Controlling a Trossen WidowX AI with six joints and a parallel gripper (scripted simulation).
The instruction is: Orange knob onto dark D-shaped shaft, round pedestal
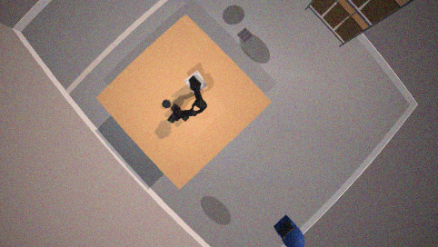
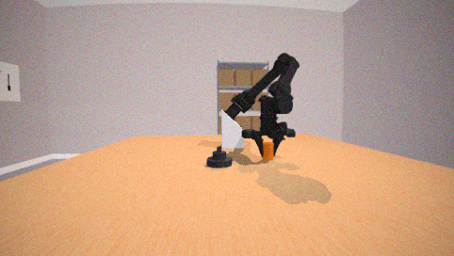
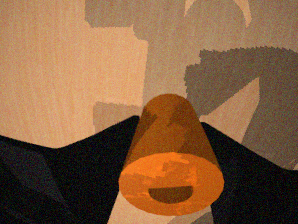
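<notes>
My gripper tip is now 18 cm to the left of the pedestal, 5 cm short of it and 2 cm below it. Round my gripper tip: orange knob: 2 cm above.
</notes>
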